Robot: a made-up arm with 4 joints.
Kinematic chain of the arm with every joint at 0, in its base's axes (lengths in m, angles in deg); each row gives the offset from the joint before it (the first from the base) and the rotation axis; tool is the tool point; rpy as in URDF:
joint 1: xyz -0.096 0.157 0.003 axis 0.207 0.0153 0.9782
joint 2: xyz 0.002 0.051 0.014 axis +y
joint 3: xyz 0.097 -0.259 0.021 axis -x
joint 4: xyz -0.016 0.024 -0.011 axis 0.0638 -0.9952 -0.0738
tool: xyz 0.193 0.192 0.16 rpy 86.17 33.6 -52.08
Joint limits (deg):
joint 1: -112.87..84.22
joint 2: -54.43..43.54
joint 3: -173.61..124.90
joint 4: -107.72..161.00
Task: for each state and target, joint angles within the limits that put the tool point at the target. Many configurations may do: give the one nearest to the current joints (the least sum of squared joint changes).
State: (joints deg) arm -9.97 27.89 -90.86 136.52
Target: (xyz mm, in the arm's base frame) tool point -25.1 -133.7 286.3
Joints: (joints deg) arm 3.37 43.27 -77.61 114.98
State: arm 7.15 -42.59 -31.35 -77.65
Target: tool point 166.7 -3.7 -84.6
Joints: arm -23.75 -27.86 16.36 -90.13
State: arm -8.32 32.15 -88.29 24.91
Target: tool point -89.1 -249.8 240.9
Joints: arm -47.31 39.96 -57.37 38.51
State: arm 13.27 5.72 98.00 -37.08
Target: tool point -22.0 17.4 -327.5
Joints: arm -10.08 40.42 93.51 -10.62
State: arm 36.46 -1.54 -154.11 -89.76
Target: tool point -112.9 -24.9 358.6
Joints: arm 29.60 -38.32 -118.43 -107.72
